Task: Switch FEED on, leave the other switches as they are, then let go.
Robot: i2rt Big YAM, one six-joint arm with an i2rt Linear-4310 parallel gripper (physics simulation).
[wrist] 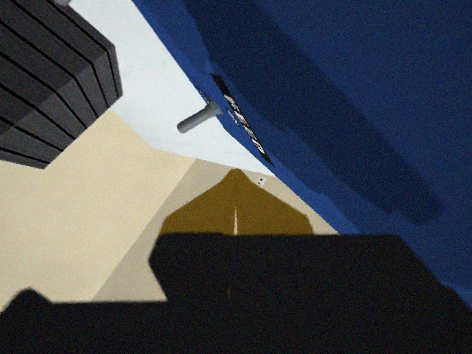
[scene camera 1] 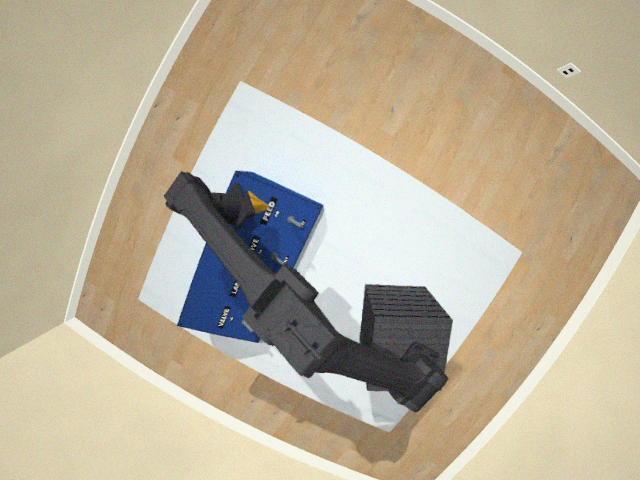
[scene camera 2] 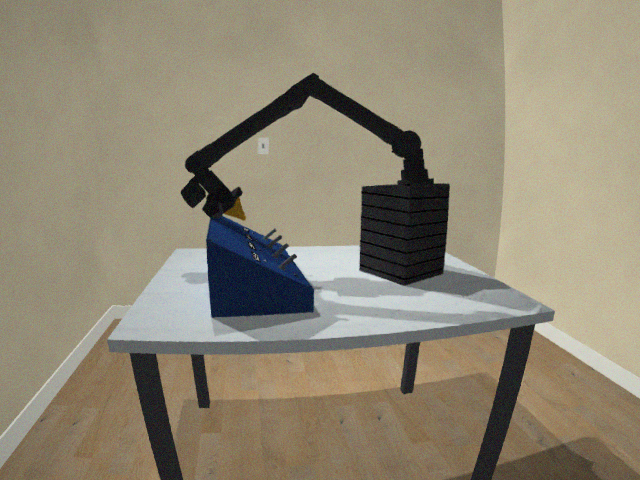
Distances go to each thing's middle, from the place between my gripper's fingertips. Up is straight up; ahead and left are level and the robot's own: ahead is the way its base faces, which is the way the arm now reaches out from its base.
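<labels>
Blue sloped switch panel (scene camera 1: 269, 233) now 8 cm below my hand, 19 cm to the left of it and 1 cm behind it.
</labels>
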